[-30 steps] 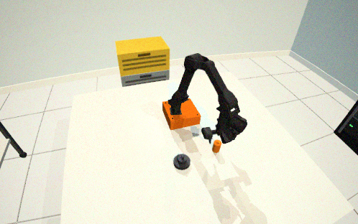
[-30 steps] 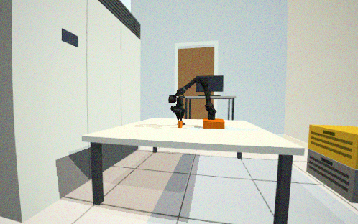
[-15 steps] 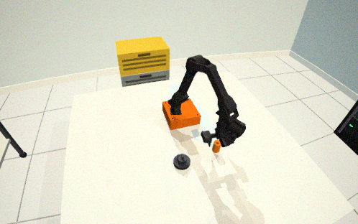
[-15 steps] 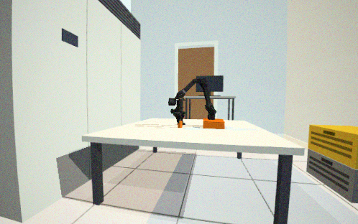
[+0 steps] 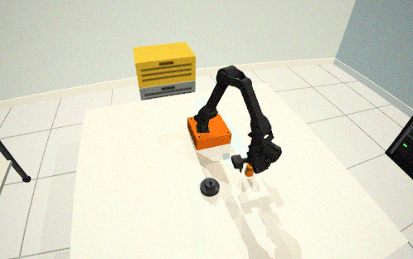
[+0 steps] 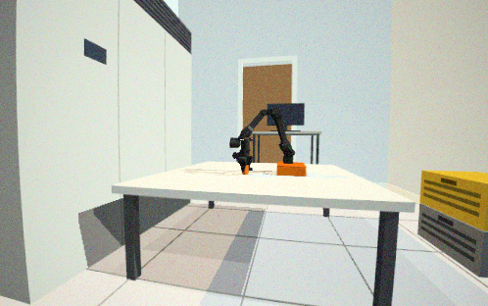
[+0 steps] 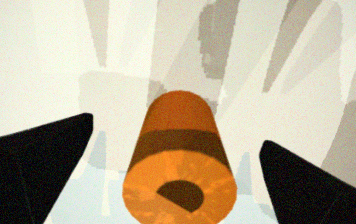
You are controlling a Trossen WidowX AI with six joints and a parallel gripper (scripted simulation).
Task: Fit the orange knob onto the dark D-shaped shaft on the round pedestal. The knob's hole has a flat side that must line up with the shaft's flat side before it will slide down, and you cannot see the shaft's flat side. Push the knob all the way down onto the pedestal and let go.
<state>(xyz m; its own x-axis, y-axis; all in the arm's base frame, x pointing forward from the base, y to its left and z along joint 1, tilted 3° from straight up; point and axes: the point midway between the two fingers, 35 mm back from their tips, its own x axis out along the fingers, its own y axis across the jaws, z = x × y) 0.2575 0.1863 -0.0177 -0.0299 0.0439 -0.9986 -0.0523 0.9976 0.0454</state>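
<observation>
The orange knob lies 1 cm above my gripper tip. From my gripper tip the other things lie so: round pedestal (19 cm to the right, 6 cm ahead, 1 cm above).
</observation>
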